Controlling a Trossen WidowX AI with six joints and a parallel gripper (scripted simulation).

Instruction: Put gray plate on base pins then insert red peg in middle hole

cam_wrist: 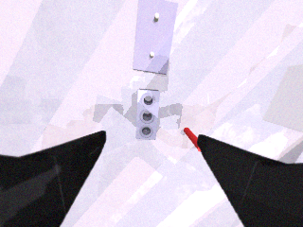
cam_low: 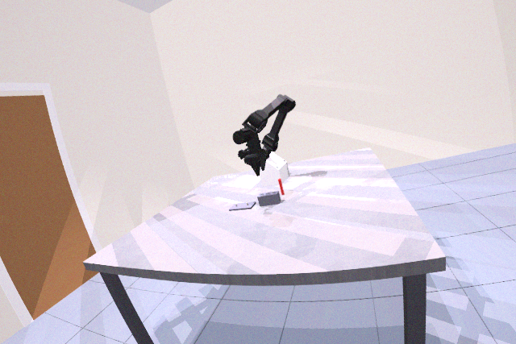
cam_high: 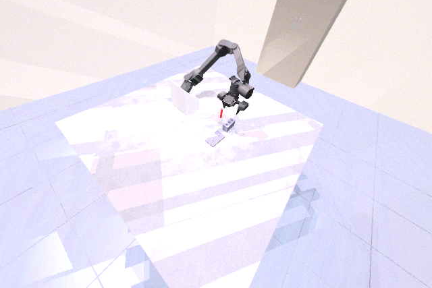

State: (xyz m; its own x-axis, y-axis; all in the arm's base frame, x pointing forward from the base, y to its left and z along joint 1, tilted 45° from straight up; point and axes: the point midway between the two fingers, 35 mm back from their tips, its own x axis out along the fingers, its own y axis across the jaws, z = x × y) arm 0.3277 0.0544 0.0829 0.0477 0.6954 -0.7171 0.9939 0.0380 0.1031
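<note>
My gripper tip is now 10 mm to the right of the gray plate and 110 mm above it. The rest, counted from my gripper tip: dark base 10 mm ahead, 130 mm to the right, 140 mm below; then red peg 100 mm behind, 40 mm to the left, 110 mm below.
</note>
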